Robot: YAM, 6 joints.
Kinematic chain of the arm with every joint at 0, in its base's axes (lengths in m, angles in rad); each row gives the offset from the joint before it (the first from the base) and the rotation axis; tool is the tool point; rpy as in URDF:
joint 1: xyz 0 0 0.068 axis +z
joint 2: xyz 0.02 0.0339 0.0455 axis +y
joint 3: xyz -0.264 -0.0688 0 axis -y
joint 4: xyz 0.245 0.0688 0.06 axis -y
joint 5: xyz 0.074 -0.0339 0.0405 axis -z
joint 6: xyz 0.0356 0 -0.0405 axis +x
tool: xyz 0 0 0 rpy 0 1.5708 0
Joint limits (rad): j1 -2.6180..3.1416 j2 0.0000..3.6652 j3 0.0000..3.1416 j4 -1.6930..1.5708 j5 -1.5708..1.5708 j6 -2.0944..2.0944
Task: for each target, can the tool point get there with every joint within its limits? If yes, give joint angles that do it. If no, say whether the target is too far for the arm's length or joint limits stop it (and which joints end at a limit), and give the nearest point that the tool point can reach.
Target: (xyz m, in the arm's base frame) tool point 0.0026 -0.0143 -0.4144
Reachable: no: joint limits stop it (at a limit: joint 2) | nearest point 0.0115 -0.0634 -0.3300 | short by 0.098 m
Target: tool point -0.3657 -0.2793 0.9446
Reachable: no: too far | nearest point -0.2487 -0.1899 0.6666 | short by 0.315 m
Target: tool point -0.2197 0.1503 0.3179
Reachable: yes | joints 2.6571 1.1928 0.8228 0.2792 1.0364 -1.7152
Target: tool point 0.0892 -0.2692 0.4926
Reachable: yes | joints -1.1382 1.5630 2.0410 -1.0810 1.1123 1.6261
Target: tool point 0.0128 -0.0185 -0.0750
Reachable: yes | joints -1.1004 2.8748 0.2472 0.3805 -0.0835 -1.4039
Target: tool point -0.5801 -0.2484 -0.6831
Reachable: no: too far | nearest point -0.3730 -0.2084 -0.3326 | short by 0.409 m
